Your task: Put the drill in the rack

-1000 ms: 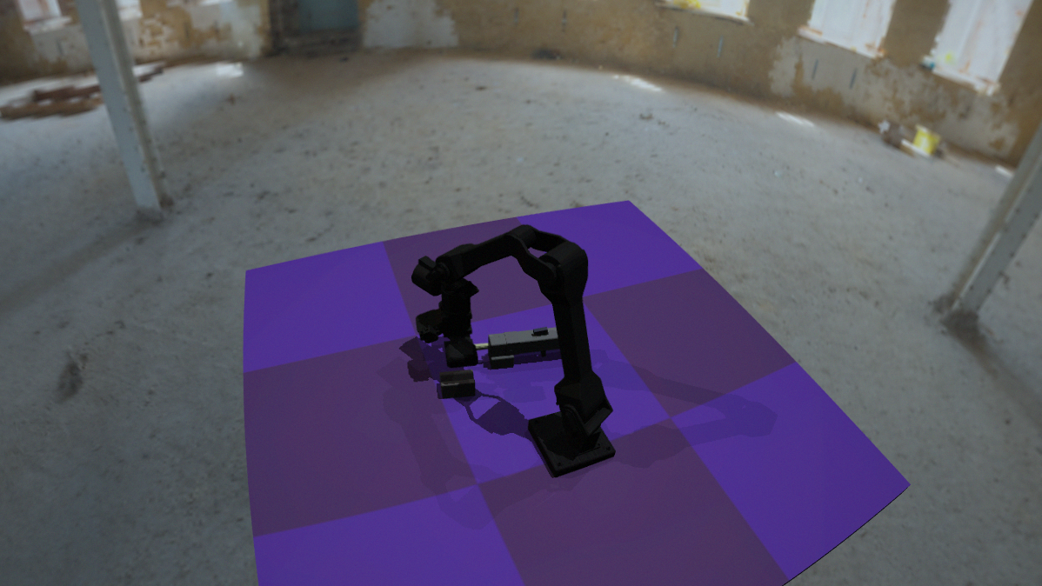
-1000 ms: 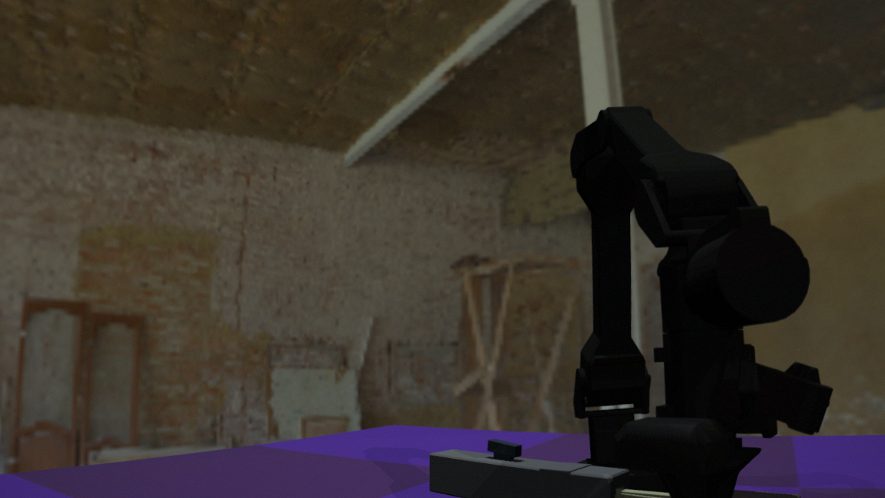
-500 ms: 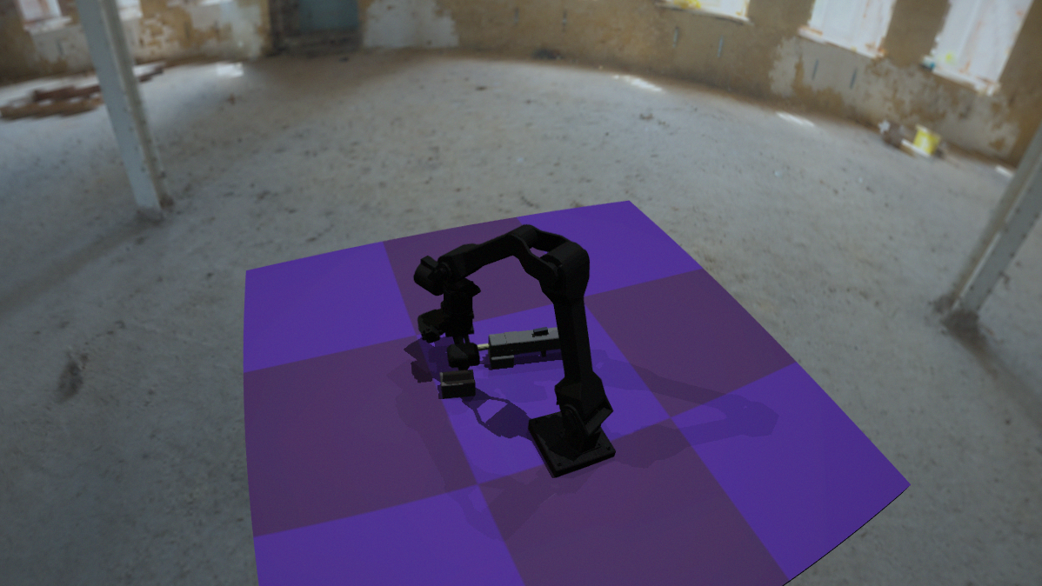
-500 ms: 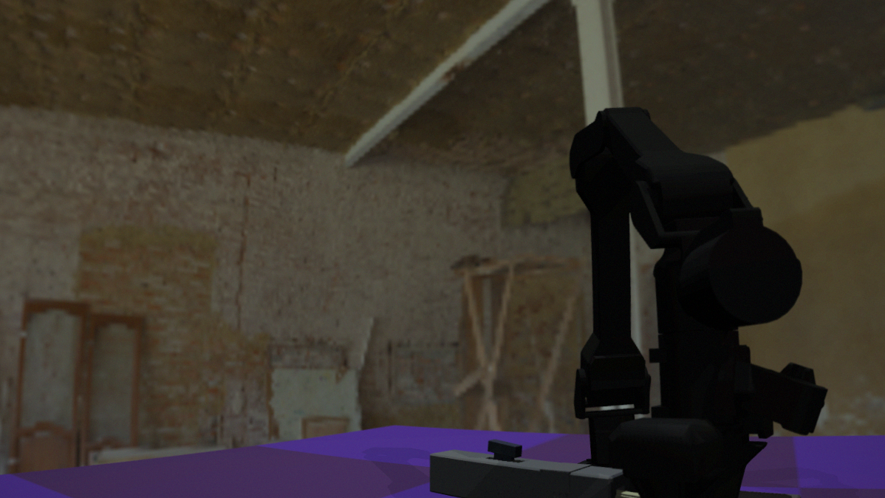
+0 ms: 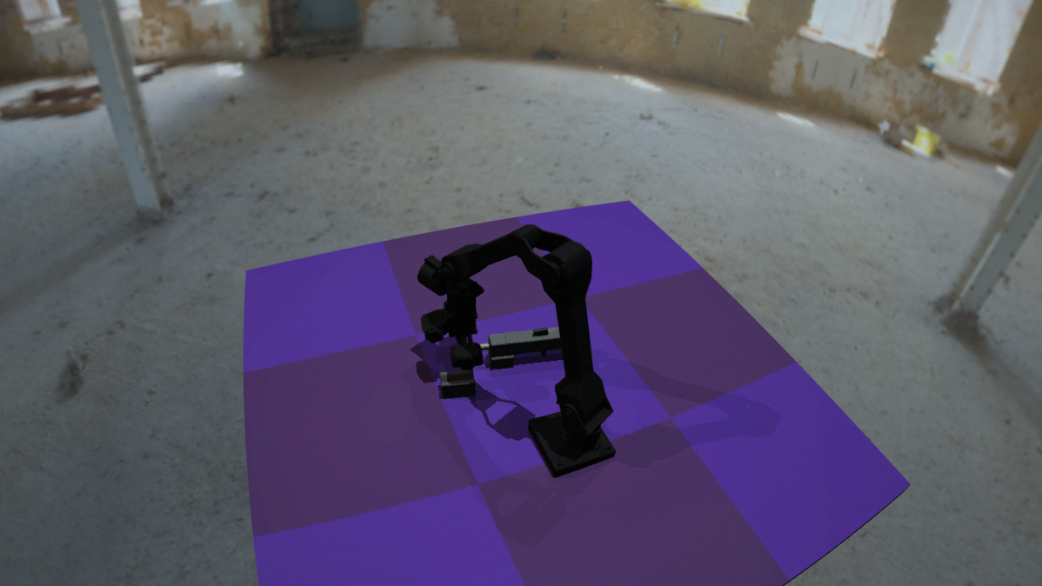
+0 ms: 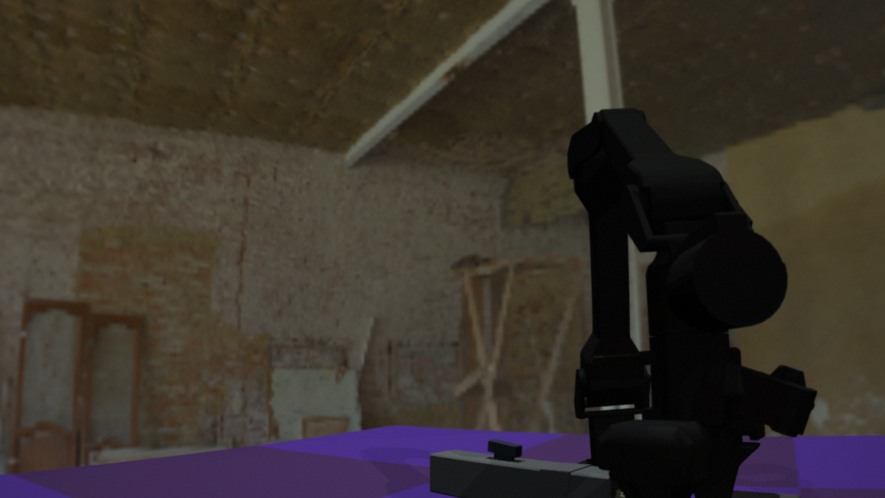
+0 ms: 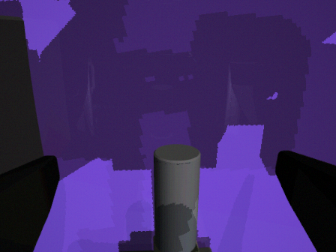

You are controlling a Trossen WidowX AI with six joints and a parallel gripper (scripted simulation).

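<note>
My gripper tip is 1 cm past the drill, 4 cm to the left of it and 3 cm below it. Round my gripper tip: grey housing block 4 cm behind, 14 cm to the right, 3 cm above; then rack 7 cm behind, 4 cm to the left; then dark key 4 cm behind, 17 cm to the right, 4 cm above.
</note>
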